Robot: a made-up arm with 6 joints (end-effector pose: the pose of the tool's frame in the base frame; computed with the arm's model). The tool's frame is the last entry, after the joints.
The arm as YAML. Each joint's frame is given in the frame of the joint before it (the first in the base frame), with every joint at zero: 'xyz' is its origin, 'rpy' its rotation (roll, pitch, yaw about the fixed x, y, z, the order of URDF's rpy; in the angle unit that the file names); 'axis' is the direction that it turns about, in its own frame. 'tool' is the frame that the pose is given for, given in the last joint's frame.
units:
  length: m
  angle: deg
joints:
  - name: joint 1
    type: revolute
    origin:
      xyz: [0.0, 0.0, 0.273]
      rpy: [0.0, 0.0, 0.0]
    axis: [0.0, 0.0, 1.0]
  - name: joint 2
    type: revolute
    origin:
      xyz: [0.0, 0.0, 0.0]
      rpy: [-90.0, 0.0, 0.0]
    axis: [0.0, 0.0, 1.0]
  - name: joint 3
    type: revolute
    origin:
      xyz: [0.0, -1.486, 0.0]
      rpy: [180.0, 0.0, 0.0]
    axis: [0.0, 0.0, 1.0]
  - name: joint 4
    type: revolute
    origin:
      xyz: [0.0, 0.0, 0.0]
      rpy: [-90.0, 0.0, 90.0]
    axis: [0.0, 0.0, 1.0]
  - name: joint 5
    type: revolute
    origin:
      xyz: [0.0, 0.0, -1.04]
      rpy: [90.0, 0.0, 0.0]
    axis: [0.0, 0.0, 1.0]
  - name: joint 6
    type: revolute
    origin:
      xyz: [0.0, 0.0, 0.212]
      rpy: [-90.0, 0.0, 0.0]
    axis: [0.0, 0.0, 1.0]
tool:
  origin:
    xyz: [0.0, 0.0, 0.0]
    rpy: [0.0, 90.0, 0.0]
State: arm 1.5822 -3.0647 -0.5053 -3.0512 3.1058 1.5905
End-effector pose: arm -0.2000 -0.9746 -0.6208 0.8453 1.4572 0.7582
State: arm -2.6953 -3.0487 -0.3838 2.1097 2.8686 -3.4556
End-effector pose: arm 1.0802 0.3962 -0.8911 0.1088 0.8635 -2.2293
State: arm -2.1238 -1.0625 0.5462 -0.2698 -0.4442 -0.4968
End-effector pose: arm 0.4990 1.1975 2.0376 -0.7069 -1.1147 -1.3138
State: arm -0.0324 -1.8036 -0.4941 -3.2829 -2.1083 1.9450
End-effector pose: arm -1.1987 0.2488 0.9426 0.1070 2.4000 -1.5478
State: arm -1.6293 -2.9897 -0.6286 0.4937 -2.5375 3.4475
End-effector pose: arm -0.1259 1.0437 -0.5355 -1.6857 2.3935 0.1357
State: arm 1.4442 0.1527 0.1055 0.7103 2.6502 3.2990
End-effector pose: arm 0.3200 1.2409 1.8307 -0.0132 -0.8573 -1.8047
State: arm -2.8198 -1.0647 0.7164 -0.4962 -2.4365 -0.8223
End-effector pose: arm 1.2864 0.6254 2.0315 1.1279 -0.5251 -2.4158
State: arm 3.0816 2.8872 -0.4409 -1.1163 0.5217 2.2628
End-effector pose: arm 0.6172 0.0562 -0.7852 1.9213 0.4309 0.2122
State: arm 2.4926 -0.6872 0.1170 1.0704 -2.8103 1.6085
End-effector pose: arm 0.3445 -0.1337 2.2998 2.7436 -0.1135 -1.3565
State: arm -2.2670 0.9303 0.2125 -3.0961 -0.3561 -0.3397
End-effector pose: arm -1.0999 -1.6462 0.4697 -1.0891 2.4530 -0.1580
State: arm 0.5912 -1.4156 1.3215 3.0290 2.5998 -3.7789
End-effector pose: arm -2.1380 -1.1815 0.8901 0.5567 0.0465 0.6689
